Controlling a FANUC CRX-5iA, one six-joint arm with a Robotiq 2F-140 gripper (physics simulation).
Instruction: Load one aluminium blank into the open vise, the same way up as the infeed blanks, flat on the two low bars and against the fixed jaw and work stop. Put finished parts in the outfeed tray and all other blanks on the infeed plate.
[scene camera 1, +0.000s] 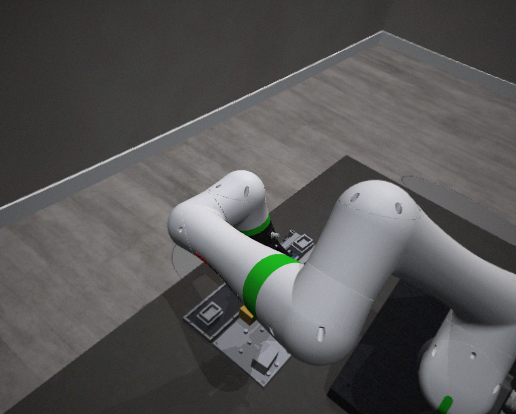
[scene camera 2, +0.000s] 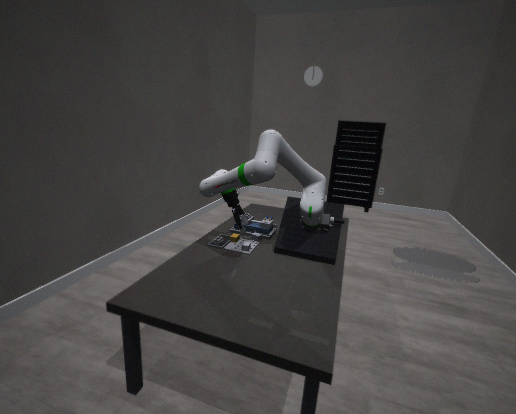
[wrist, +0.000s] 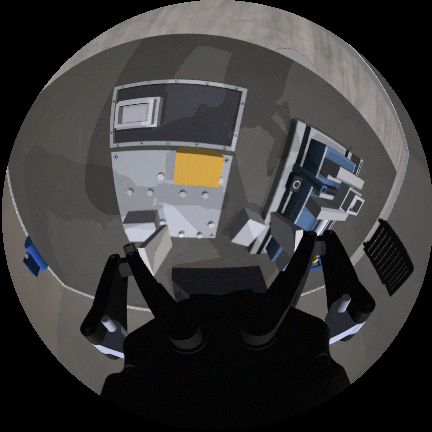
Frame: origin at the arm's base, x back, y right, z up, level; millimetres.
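Seen in the pictures: gripper, fingertip midpoint: (scene camera 2: 244, 228) (wrist: 219, 229); arm's base, origin of the base link: (scene camera 2: 312, 222).
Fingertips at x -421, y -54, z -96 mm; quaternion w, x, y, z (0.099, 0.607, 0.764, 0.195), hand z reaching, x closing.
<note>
Offsets run from my fingertips to a thing's top centre. Level surfaces: height alone.
My gripper (wrist: 219, 229) (scene camera 2: 241, 226) is open and empty, above the gap between infeed plate and vise. A grey blank @(dx +62, dy +72, dz -56 mm) (wrist: 248, 227) stands in that gap, low between the spread fingers in the wrist view. Another grey blank @(dx +56, dy -121, dz -48 mm) (wrist: 140, 232) (scene camera 1: 265, 356) (scene camera 2: 246, 245) and a yellow block @(dx -56, dy -29, dz -48 mm) (wrist: 199, 169) (scene camera 1: 246, 315) (scene camera 2: 234, 237) sit on the pinned infeed plate @(dx +12, dy -76, dz -84 mm) (wrist: 125, 185) (scene camera 1: 230, 345). The outfeed tray (wrist: 200, 120) holds a pocketed part @(dx -133, dy -116, dz -51 mm) (wrist: 134, 114) (scene camera 1: 209, 312). Another pocketed piece @(dx -66, dy +220, dz +23 mm) (wrist: 352, 202) (scene camera 1: 302, 243) shows at the blue vise @(dx -1, dy +201, dz +7 mm) (wrist: 327, 150); its seating is unclear. The right finger partly hides the vise.
The robot's black base plate (scene camera 2: 305, 242) (scene camera 1: 360, 345) lies beside the fixtures on the dark table @(dz -92 mm) (scene camera 2: 240, 300). A black slatted panel (scene camera 2: 356, 165) (wrist: 390, 257) stands beyond the table. A blue object (wrist: 34, 257) shows at the wrist view's left edge.
</note>
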